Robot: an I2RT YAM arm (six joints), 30 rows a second.
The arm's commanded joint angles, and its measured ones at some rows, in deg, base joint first. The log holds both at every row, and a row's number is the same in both.
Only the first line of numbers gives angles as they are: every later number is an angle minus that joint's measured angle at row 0.
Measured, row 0:
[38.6, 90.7, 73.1, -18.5, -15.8, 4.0]
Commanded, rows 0 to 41:
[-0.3, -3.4, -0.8, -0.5, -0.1, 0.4]
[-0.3, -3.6, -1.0, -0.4, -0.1, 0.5]
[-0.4, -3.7, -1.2, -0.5, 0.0, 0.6]
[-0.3, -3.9, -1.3, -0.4, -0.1, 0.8]
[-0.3, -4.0, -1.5, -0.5, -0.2, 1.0]
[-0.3, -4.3, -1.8, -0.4, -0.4, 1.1]
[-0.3, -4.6, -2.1, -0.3, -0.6, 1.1]
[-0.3, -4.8, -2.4, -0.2, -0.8, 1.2]
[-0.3, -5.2, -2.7, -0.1, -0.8, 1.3]
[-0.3, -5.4, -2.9, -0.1, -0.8, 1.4]
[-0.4, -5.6, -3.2, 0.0, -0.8, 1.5]
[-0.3, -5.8, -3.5, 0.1, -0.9, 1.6]
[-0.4, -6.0, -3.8, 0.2, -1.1, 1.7]
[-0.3, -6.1, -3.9, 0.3, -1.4, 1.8]
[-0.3, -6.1, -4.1, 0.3, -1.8, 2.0]
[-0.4, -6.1, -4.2, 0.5, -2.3, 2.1]
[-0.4, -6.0, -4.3, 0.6, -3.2, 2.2]
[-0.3, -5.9, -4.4, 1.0, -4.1, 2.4]
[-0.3, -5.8, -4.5, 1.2, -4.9, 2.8]
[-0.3, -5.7, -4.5, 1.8, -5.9, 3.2]
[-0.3, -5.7, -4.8, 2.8, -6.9, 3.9]
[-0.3, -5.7, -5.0, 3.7, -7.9, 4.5]
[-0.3, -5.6, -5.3, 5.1, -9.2, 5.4]
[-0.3, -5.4, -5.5, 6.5, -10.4, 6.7]
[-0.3, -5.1, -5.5, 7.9, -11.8, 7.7]
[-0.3, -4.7, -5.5, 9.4, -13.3, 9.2]
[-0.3, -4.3, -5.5, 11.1, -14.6, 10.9]
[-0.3, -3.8, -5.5, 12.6, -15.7, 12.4]
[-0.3, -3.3, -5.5, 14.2, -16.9, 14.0]
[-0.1, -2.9, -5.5, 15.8, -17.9, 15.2]
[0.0, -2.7, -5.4, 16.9, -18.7, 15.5]
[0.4, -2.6, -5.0, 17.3, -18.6, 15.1]
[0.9, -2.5, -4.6, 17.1, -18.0, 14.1]
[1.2, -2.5, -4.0, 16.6, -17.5, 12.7]
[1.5, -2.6, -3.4, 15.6, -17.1, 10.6]
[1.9, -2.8, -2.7, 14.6, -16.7, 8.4]
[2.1, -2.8, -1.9, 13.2, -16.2, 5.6]
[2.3, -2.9, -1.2, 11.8, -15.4, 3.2]
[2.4, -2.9, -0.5, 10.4, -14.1, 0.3]
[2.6, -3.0, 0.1, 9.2, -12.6, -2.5]
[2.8, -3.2, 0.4, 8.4, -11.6, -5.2]
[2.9, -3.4, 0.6, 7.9, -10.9, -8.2]
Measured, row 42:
[2.4, -2.2, -2.4, 11.2, -13.9, 2.0]
